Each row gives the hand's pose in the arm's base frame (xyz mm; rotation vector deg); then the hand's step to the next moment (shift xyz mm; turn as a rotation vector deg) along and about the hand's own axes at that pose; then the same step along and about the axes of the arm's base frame.
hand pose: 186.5 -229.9 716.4 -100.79 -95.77 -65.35
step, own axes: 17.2 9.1 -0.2 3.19 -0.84 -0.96
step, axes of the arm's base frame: 7.4 8.5 15.9 -1.31 1.24 2.92
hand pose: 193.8 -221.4 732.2 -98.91 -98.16 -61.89
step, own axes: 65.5 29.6 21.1 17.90 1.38 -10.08
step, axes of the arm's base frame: 27.0 53.0 45.6 -2.32 2.61 20.29
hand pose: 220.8 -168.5 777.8 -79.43 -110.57 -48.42
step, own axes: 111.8 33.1 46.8 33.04 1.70 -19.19
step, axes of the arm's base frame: -3.2 108.5 63.3 -5.04 4.15 37.68
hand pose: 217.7 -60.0 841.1 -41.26 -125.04 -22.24
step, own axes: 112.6 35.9 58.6 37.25 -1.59 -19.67
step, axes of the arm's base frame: -72.2 98.4 50.0 -8.98 2.86 41.09
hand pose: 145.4 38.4 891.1 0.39 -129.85 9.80
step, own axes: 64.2 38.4 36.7 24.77 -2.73 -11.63
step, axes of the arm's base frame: -71.8 36.8 20.9 -6.97 0.06 26.60
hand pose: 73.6 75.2 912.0 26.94 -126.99 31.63
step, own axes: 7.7 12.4 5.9 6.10 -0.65 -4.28
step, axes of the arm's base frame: -14.5 6.1 -0.5 -0.87 0.78 7.39
